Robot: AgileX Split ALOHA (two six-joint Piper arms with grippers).
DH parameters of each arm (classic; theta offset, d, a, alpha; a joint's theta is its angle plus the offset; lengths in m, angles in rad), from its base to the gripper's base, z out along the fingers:
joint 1: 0 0.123 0 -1.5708
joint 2: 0.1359 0 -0.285 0
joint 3: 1.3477 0 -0.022 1.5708
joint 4: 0 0.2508 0 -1.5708
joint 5: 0 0 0.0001 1.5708
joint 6: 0 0.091 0 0
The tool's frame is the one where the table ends.
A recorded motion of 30 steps. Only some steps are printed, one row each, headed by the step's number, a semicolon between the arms.
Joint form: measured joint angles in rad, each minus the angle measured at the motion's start. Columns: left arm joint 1, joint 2, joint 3, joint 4, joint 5, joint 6; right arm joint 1, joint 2, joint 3, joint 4, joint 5, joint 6.
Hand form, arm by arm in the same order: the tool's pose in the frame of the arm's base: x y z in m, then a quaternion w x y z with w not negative. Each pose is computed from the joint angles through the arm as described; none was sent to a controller.
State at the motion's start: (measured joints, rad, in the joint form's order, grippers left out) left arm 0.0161 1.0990 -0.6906 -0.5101 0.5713 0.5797; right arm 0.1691 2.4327 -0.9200 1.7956 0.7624 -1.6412
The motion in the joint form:
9: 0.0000 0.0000 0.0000 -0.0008 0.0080 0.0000; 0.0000 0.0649 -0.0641 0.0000 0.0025 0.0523
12: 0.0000 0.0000 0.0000 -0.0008 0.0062 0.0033; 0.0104 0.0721 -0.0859 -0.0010 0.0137 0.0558
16: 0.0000 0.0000 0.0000 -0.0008 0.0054 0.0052; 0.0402 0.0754 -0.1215 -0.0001 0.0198 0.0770
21: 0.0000 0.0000 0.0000 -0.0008 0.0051 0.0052; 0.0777 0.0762 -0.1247 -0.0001 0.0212 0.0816
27: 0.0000 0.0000 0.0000 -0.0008 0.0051 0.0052; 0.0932 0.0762 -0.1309 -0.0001 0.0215 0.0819
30: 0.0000 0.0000 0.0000 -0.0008 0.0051 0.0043; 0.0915 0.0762 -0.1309 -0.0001 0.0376 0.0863
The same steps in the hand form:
9: 0.2098 -0.0210 0.2684 0.36297 0.10598 0.92056 -0.09796; 0.3152 0.1162 -0.0462 0.07952 -0.00898 0.91966 0.38447
12: 0.2099 -0.0210 0.2685 0.36388 0.10725 0.92015 -0.09699; 0.3192 0.1212 -0.0461 0.08328 -0.01571 0.91638 0.39123
16: 0.2100 -0.0209 0.2686 0.36430 0.10801 0.91995 -0.09647; 0.3255 0.1331 -0.0436 0.08787 -0.02547 0.91248 0.39876
21: 0.2100 -0.0209 0.2686 0.36443 0.10796 0.91991 -0.09641; 0.3211 0.1455 -0.0435 0.08050 -0.04098 0.91145 0.40138
27: 0.2100 -0.0209 0.2686 0.36443 0.10796 0.91991 -0.09641; 0.3206 0.1510 -0.0428 0.08008 -0.04906 0.91049 0.40272
30: 0.2100 -0.0209 0.2686 0.36438 0.10755 0.91996 -0.09657; 0.3206 0.1514 -0.0418 0.07905 -0.04698 0.90737 0.41014

